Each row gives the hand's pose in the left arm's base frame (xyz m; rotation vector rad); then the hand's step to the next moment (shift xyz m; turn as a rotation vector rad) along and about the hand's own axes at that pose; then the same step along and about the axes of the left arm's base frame.
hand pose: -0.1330 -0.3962 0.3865 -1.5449 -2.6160 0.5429
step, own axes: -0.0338 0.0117 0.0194 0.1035 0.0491 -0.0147
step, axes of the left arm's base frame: 0.0223 -0.0291 -0.0176 -0.0071 0.1142 -0.0156
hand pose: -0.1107 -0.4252 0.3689 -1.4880 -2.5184 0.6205
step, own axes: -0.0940 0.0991 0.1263 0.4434 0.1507 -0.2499
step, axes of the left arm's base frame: 0.0842 -0.0739 -0.1486 -0.0161 0.5151 0.1272
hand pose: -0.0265 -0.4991 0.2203 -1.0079 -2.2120 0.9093
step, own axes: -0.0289 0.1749 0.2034 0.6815 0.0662 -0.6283
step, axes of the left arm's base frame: -0.0493 -0.0084 -0.2651 0.0736 0.7962 0.4736
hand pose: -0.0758 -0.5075 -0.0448 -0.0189 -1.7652 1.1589
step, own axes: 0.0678 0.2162 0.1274 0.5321 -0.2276 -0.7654
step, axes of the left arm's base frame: -0.2264 0.0626 -0.1113 0.3847 0.6587 0.5821
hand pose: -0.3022 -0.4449 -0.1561 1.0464 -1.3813 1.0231
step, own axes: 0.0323 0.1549 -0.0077 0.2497 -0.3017 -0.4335
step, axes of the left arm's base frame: -0.1496 0.0438 0.0283 0.3875 0.3333 0.2830
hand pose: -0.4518 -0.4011 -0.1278 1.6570 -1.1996 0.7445
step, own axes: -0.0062 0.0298 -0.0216 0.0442 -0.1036 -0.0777
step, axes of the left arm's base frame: -0.0291 0.0195 0.0128 0.1158 0.0646 0.0339
